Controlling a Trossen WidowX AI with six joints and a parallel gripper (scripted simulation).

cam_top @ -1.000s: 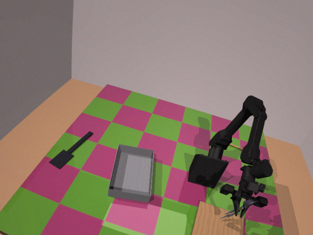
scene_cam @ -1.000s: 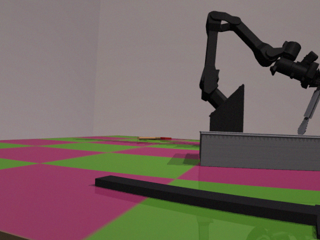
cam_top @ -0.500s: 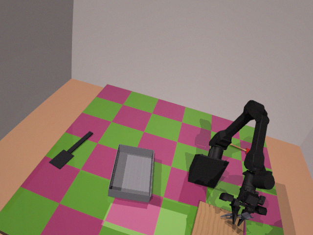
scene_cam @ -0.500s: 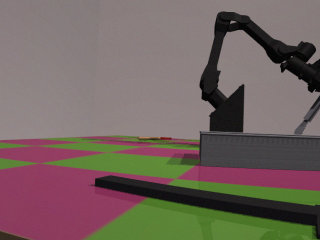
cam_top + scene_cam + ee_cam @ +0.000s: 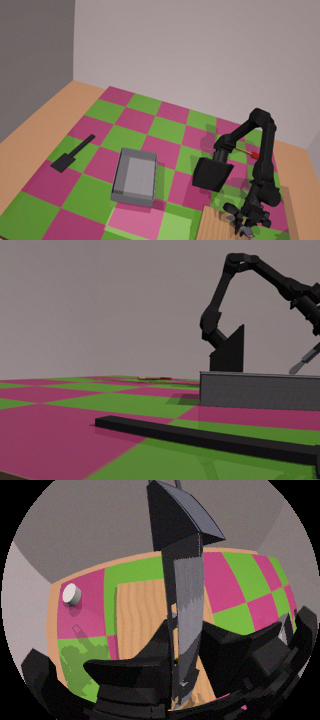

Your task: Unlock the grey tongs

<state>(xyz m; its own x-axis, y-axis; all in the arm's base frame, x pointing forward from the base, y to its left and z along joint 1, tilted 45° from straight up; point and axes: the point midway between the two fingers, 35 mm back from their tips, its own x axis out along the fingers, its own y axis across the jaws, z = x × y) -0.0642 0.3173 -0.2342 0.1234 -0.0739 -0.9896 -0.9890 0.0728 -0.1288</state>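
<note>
The wooden board lies 4 cm to the right of my gripper tip and 17 cm below it. The rest, counted from my gripper tip: red spatula (20 cm behind, 73 cm to the right, 17 cm below); black spatula (81 cm ahead, 33 cm to the right, 17 cm below); grey roasting tin (45 cm ahead, 29 cm to the right, 15 cm below).
</note>
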